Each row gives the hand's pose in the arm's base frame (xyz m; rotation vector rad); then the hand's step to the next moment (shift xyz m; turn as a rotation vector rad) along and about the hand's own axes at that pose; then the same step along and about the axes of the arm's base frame.
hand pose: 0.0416 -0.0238 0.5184 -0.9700 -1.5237 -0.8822
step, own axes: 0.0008 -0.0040 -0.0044 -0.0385 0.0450 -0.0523
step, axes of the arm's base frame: -0.0021 -0.0055 0.0013 0.0650 -0.0347 -0.0285
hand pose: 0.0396 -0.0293 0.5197 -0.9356 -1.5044 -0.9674
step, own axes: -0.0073 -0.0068 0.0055 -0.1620 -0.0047 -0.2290
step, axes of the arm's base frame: -0.0073 0.0022 -0.0084 0.0969 -0.2248 -0.1371
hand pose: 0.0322 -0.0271 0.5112 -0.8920 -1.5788 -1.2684
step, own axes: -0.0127 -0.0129 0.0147 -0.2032 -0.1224 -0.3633
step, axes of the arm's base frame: -0.0105 0.0116 -0.0173 0.0298 -0.3813 -0.2049
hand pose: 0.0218 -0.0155 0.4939 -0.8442 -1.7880 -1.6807
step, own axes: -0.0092 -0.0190 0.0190 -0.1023 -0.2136 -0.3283
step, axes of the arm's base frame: -0.0076 0.0177 -0.0209 -0.1041 -0.3408 -0.1921
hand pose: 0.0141 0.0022 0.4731 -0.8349 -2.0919 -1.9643
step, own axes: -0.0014 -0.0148 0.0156 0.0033 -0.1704 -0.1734
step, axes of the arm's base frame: -0.0020 0.0147 -0.0156 -0.1309 -0.1626 -0.1246
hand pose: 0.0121 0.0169 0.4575 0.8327 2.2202 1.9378
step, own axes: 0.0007 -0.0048 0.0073 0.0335 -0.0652 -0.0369
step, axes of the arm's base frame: 0.0007 0.0066 -0.0057 -0.0656 -0.0216 -0.0443
